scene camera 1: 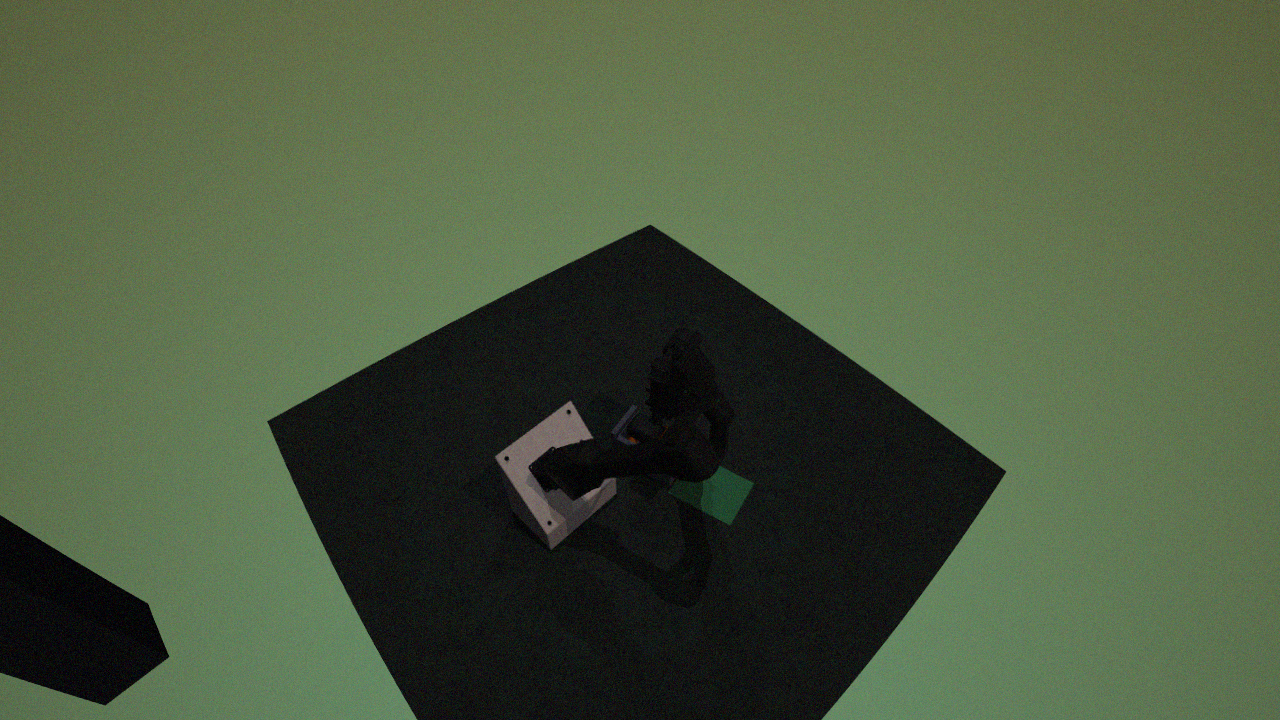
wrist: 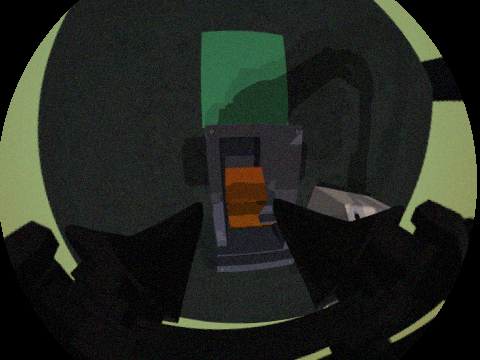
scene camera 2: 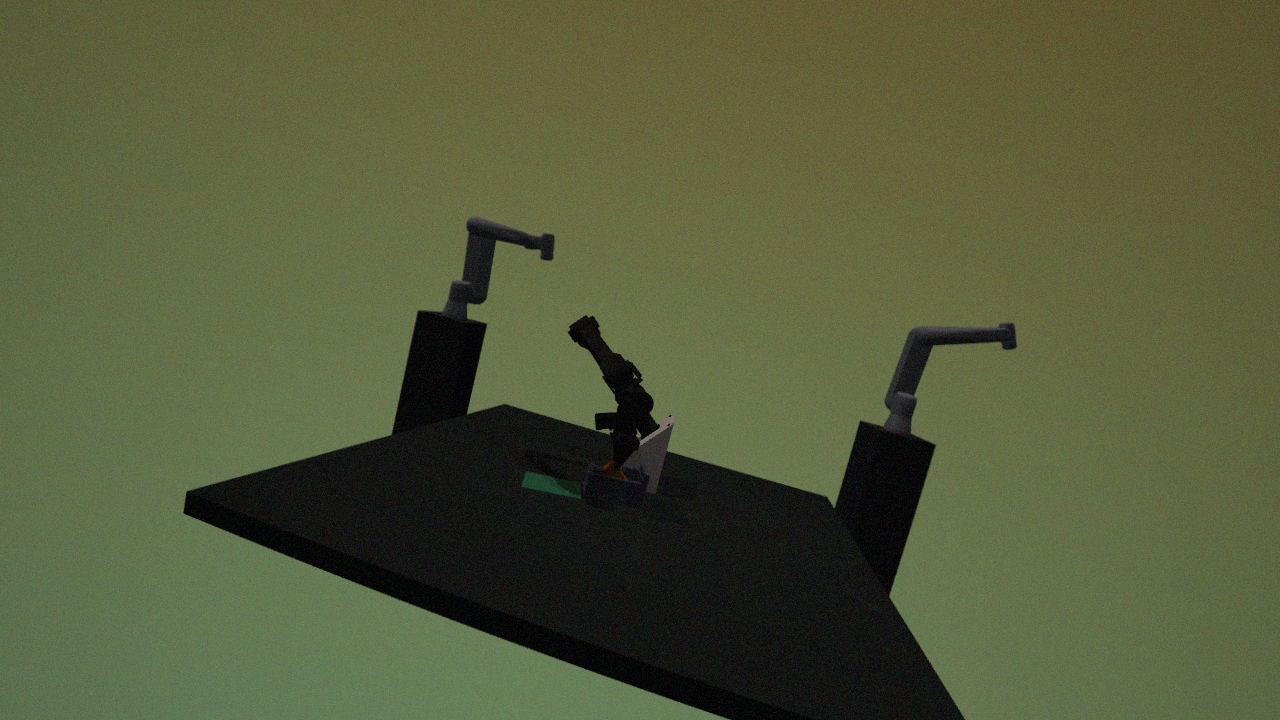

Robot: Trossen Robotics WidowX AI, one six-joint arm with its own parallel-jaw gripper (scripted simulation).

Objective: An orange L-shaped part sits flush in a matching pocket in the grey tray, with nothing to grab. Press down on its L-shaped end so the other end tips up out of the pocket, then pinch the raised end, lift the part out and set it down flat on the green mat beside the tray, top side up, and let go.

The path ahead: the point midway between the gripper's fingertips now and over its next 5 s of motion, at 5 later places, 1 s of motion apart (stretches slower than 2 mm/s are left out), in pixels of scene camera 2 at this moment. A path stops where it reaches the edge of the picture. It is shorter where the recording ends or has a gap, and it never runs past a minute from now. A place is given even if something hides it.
The gripper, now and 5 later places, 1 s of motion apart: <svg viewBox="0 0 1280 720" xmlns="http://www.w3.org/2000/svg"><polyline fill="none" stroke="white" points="615,466 614,471 618,453 621,440 576,430 556,431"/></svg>
